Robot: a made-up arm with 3 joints. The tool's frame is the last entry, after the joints.
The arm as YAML. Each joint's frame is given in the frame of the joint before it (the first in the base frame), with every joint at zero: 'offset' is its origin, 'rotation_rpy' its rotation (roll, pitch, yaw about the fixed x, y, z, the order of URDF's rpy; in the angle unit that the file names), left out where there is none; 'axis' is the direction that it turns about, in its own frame. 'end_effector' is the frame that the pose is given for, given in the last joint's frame.
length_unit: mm
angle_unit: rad
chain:
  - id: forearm
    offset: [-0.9, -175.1, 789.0]
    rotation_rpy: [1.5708, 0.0, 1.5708]
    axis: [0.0, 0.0, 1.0]
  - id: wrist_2
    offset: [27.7, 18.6, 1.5]
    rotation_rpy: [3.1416, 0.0, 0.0]
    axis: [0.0, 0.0, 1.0]
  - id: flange
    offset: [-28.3, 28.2, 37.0]
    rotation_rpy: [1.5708, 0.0, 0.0]
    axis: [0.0, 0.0, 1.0]
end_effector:
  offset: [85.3, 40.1, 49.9]
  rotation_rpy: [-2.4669, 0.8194, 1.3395]
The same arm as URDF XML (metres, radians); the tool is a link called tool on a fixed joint. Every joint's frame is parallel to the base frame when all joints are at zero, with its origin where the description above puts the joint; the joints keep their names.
<robot name="arm">
  <link name="base_link"/>
  <link name="link1"/>
  <link name="link2"/>
  <link name="link3"/>
  <link name="tool"/>
  <joint name="forearm" type="continuous">
    <parent link="base_link"/>
    <child link="link1"/>
    <origin xyz="-0.0009 -0.1751 0.789" rpy="0 0 0"/>
    <axis xyz="1 0 0"/>
  </joint>
  <joint name="wrist_2" type="continuous">
    <parent link="link1"/>
    <child link="link2"/>
    <origin xyz="0.0015 0.0277 0.0186" rpy="0 0 0"/>
    <axis xyz="-1 0 0"/>
  </joint>
  <joint name="flange" type="continuous">
    <parent link="link2"/>
    <child link="link3"/>
    <origin xyz="-0.037 -0.0283 -0.0282" rpy="0 0 0"/>
    <axis xyz="0 0 1"/>
  </joint>
  <joint name="tool_fixed" type="fixed">
    <parent link="link3"/>
    <child link="tool"/>
    <origin xyz="-0.0401 0.0853 0.0499" rpy="-2.4669 0.8194 2.9103"/>
  </joint>
</robot>

